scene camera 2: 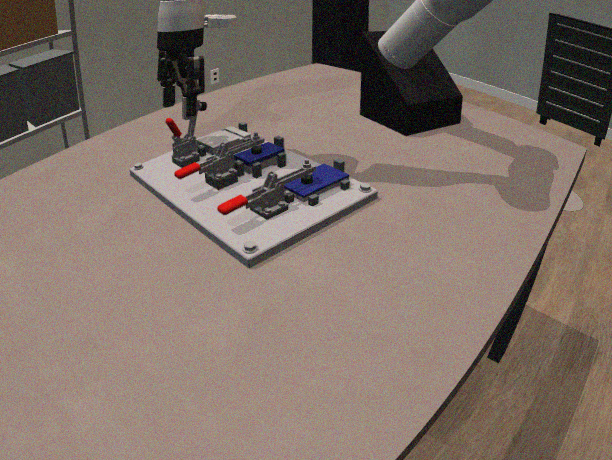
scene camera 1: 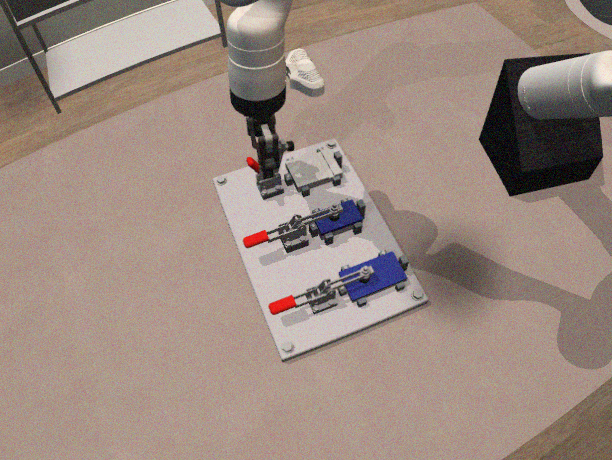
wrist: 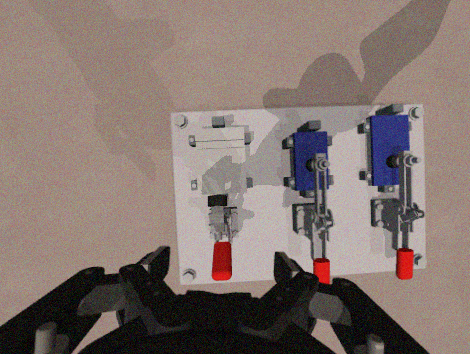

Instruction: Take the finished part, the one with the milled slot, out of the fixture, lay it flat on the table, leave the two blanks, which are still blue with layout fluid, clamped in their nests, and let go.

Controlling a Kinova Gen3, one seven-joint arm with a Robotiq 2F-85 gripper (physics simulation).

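Frame: origin at the arm's base, x ahead, y left, z up, level; centimetres.
Seen in the pictures: gripper, fingertip midpoint: [scene camera 2: 178, 112] [scene camera 1: 260, 154] [wrist: 222, 260]; arm's base, link origin: [scene camera 2: 396, 52] [scene camera 1: 539, 92].
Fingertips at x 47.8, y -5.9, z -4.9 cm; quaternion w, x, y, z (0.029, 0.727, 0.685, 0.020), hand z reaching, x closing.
Pixels of each thing's top centre, then the offset from my fingertips to it. "spot": a spot on its surface instead. Level surfaces: height alone.
- finished part, top centre: [wrist: 220, 161] [scene camera 1: 313, 166] [scene camera 2: 222, 136] dx -8.6, dy -0.5, dz -7.3 cm
- fixture plate, top centre: [wrist: 304, 193] [scene camera 2: 237, 175] [scene camera 1: 312, 234] dx -4.4, dy +10.6, dz -9.4 cm
- middle blue blank, top centre: [wrist: 311, 161] [scene camera 2: 259, 151] [scene camera 1: 337, 216] dx -8.6, dy +10.4, dz -6.8 cm
- end blue blank, top centre: [scene camera 2: 314, 178] [scene camera 1: 373, 274] [wrist: 391, 150] dx -10.2, dy +21.4, dz -7.8 cm
- middle clamp's red handle, surface spot: [scene camera 2: 187, 170] [wrist: 329, 279] [scene camera 1: 255, 242] spot: dx +4.8, dy +11.7, dz -4.9 cm
- end clamp's red handle, top centre: [scene camera 2: 247, 183] [scene camera 1: 298, 292] [wrist: 421, 250] dx +1.4, dy +21.9, dz -4.3 cm
- table, surface height: dz -10.9 cm
The finished part [scene camera 1: 311, 174] [wrist: 220, 162], pale grey with a milled slot across it, lies flat in its nest on the fixture plate [scene camera 1: 240, 210] [scene camera 2: 210, 220] [wrist: 270, 220]. Its clamp's red handle [scene camera 1: 253, 164] [scene camera 2: 173, 127] [wrist: 222, 261] is tipped up, and the clamp arm stands upright, off the part. My gripper [scene camera 1: 270, 170] [scene camera 2: 179, 108] [wrist: 222, 260] is open and empty, above that handle, with its fingers on either side of it in the wrist view. The middle blue blank [scene camera 1: 352, 220] [scene camera 2: 267, 151] [wrist: 303, 145] and the end blue blank [scene camera 1: 387, 277] [scene camera 2: 327, 177] [wrist: 385, 135] sit clamped in their nests.
The middle clamp's red handle [scene camera 1: 256, 239] [scene camera 2: 187, 170] [wrist: 321, 271] and the end clamp's red handle [scene camera 1: 282, 305] [scene camera 2: 232, 204] [wrist: 405, 264] lie low. Locating posts ring the nests. The black robot base [scene camera 1: 550, 145] [scene camera 2: 410, 100] stands on the table [scene camera 1: 150, 350] [scene camera 2: 300, 350], beyond the plate.
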